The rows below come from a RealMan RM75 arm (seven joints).
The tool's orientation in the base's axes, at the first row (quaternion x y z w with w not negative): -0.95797, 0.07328, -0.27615, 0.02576
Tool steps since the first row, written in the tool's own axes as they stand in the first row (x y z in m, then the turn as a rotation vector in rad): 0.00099, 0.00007, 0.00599, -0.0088, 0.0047, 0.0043; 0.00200, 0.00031, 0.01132, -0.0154, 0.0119, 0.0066; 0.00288, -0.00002, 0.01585, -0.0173, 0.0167, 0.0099; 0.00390, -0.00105, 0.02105, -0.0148, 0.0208, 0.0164; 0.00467, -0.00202, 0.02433, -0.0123, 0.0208, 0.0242; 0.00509, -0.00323, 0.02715, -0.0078, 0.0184, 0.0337; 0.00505, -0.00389, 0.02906, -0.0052, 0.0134, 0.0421; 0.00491, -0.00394, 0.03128, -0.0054, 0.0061, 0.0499; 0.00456, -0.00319, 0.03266, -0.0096, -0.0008, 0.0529
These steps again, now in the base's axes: 0.00401, -0.00017, -0.00455, -0.0057, -0.0032, -0.0087; 0.00767, -0.00051, -0.00856, -0.0109, -0.0093, -0.0147; 0.01086, -0.00028, -0.01190, -0.0113, -0.0137, -0.0190; 0.01461, 0.00062, -0.01567, -0.0063, -0.0181, -0.0235; 0.01713, 0.00149, -0.01795, 0.0000, -0.0184, -0.0288; 0.01913, 0.00265, -0.02001, 0.0091, -0.0167, -0.0343; 0.02020, 0.00332, -0.02159, 0.0164, -0.0121, -0.0396; 0.02127, 0.00341, -0.02353, 0.0213, -0.0047, -0.0456; 0.02162, 0.00274, -0.02495, 0.0203, 0.0027, -0.0497
